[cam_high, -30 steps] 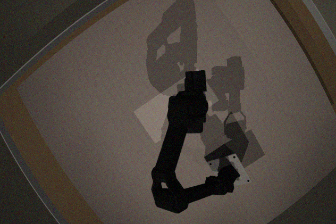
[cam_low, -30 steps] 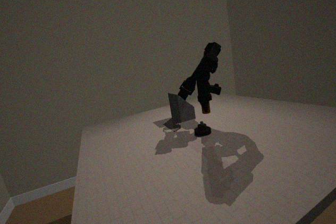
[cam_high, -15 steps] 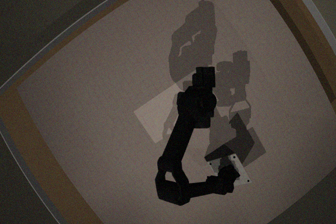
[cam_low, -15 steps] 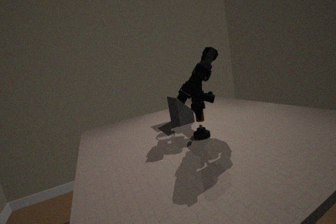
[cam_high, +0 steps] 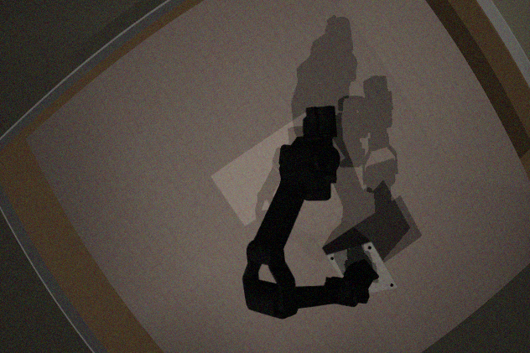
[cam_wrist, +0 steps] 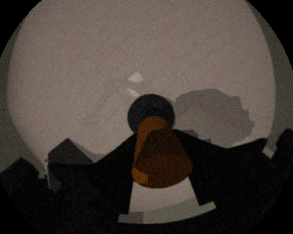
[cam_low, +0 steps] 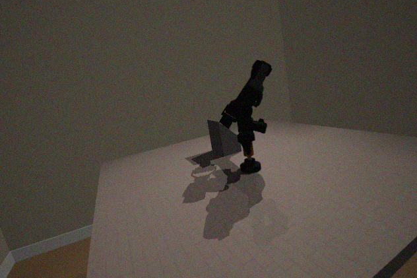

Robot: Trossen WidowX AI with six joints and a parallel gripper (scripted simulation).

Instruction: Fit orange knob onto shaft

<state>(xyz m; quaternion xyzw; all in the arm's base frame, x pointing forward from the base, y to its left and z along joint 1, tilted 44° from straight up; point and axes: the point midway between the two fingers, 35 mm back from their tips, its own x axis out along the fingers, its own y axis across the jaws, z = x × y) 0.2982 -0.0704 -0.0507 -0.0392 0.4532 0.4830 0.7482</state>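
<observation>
My gripper tip is 40 mm above the black round pedestal. Round my gripper tip: orange knob (30 mm above).
</observation>
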